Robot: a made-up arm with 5 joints.
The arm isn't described. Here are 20 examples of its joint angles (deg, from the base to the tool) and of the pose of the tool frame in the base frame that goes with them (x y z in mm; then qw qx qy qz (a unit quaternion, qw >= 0)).
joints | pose
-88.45 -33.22 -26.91 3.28 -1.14 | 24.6 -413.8 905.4 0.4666 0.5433 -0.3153 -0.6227
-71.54 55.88 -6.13 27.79 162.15 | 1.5 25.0 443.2 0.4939 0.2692 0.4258 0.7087
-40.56 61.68 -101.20 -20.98 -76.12 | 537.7 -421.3 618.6 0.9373 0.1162 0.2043 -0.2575
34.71 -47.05 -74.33 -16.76 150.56 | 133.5 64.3 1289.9 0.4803 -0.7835 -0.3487 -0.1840
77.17 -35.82 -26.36 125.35 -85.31 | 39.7 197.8 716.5 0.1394 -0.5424 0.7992 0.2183
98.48 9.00 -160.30 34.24 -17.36 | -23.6 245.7 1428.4 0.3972 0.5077 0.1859 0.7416
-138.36 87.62 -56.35 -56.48 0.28 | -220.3 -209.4 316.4 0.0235 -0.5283 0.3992 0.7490
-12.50 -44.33 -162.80 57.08 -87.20 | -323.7 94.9 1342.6 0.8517 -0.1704 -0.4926 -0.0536
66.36 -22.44 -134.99 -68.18 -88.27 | -44.5 -87.4 1289.1 0.3301 0.4053 -0.8377 0.1582
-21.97 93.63 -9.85 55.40 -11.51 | -188.8 79.9 535.3 0.3800 0.0156 -0.8031 0.4587
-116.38 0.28 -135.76 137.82 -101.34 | -124.0 -340.3 1132.1 0.5353 0.5581 0.4318 -0.4643
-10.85 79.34 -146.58 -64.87 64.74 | 598.1 -139.8 790.1 0.2958 0.8541 -0.2829 0.3210
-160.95 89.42 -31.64 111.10 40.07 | 119.6 51.3 509.4 0.7107 -0.3600 -0.5876 -0.1418
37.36 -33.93 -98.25 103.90 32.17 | 257.9 159.4 1190.9 0.6303 0.6106 0.4371 -0.1973
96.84 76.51 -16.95 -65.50 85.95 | 25.5 136.7 401.8 0.6082 0.4640 0.5601 -0.3180
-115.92 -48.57 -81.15 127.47 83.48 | -90.8 -168.2 1086.7 0.4853 -0.4113 0.5733 0.5164
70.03 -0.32 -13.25 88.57 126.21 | 83.4 124.3 552.3 0.6030 0.1968 -0.1275 -0.7625
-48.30 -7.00 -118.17 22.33 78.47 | 236.3 -287.9 1337.0 0.2190 0.8368 -0.5015 0.0192
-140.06 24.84 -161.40 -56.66 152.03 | -181.7 -157.9 1276.9 0.5227 0.4737 -0.4719 0.5289
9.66 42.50 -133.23 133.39 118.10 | 563.3 67.9 787.6 0.1009 0.3776 -0.1307 -0.9111
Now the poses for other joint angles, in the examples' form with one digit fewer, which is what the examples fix.
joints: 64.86 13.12 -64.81 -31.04 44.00
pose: 268 485 899 0.428 0.766 0.417 0.237
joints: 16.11 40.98 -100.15 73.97 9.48
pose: 630 165 619 0.568 0.382 0.582 -0.439
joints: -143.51 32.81 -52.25 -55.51 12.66
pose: -397 -299 703 0.179 0.234 -0.668 -0.683
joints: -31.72 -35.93 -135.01 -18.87 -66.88
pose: -159 128 1368 0.628 -0.218 -0.746 -0.043
